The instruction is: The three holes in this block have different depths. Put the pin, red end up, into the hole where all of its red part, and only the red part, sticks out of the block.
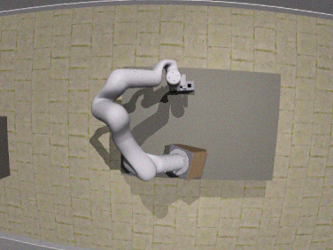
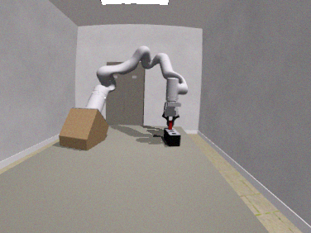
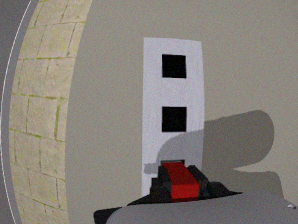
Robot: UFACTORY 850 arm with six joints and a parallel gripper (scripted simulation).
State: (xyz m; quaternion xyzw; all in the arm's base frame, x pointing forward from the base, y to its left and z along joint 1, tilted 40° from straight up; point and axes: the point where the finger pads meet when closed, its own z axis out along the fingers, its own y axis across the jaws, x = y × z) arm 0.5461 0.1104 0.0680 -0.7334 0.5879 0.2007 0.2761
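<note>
The pin is right at my hand. The rest, counted from my hand: block (80 mm below, 60 mm to the right, 10 mm ahead).
</note>
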